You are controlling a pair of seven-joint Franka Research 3 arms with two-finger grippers.
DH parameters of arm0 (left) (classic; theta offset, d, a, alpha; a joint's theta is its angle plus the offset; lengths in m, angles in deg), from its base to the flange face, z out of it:
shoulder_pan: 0 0.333 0 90
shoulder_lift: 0 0 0 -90
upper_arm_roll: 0 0.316 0.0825 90
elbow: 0 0 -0.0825 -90
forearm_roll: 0 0.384 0 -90
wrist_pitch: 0 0 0.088 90
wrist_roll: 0 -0.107 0 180
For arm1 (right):
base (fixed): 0 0 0 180
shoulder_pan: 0 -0.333 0 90
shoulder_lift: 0 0 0 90
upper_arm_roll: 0 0.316 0.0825 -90
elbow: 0 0 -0.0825 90
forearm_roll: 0 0.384 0 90
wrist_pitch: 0 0 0.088 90
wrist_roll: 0 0.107 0 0
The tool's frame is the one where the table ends.
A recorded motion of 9 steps. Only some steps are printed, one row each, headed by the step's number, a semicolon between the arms.
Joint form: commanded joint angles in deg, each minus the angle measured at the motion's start. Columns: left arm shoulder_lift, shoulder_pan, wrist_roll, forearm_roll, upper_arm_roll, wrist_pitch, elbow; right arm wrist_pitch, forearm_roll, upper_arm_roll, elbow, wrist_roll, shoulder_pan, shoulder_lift.
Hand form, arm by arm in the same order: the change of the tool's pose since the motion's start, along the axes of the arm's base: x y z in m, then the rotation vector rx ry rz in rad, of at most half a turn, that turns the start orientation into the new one. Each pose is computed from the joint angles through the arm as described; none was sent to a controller.
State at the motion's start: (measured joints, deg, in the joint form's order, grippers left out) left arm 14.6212 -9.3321 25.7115 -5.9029 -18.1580 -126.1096 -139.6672; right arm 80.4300 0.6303 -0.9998 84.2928 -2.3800 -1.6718 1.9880
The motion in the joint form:
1: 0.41 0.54 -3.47 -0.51 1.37 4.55 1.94; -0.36 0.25 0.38 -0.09 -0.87 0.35 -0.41
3: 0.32 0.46 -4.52 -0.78 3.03 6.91 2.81; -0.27 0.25 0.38 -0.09 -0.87 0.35 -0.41
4: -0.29 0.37 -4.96 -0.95 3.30 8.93 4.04; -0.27 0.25 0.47 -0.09 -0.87 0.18 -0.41
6: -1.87 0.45 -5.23 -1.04 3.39 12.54 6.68; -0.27 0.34 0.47 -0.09 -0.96 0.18 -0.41
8: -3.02 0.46 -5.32 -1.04 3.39 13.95 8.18; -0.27 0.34 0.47 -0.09 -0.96 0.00 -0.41
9: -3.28 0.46 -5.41 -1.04 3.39 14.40 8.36; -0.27 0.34 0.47 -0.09 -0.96 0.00 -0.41
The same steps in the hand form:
1: 0.0056 0.0116 0.0122 0.0008 0.0393 -0.0265; -0.0029 0.0007 0.0041 0.0062 -0.0026 0.0160
3: 0.0099 0.0223 0.0159 -0.0031 0.0680 -0.0179; -0.0027 0.0007 0.0043 0.0062 -0.0041 0.0160
4: 0.0121 0.0219 0.0182 -0.0021 0.0930 -0.0235; -0.0028 0.0031 0.0043 0.0063 -0.0041 0.0205
6: 0.0177 0.0194 0.0220 0.0029 0.1379 -0.0297; -0.0028 0.0033 0.0043 0.0080 -0.0041 0.0222
8: 0.0222 0.0170 0.0229 0.0037 0.1568 -0.0337; -0.0028 0.0050 0.0043 0.0080 -0.0041 0.0253
9: 0.0224 0.0169 0.0217 0.0056 0.1658 -0.0357; -0.0028 0.0050 0.0043 0.0080 -0.0041 0.0253

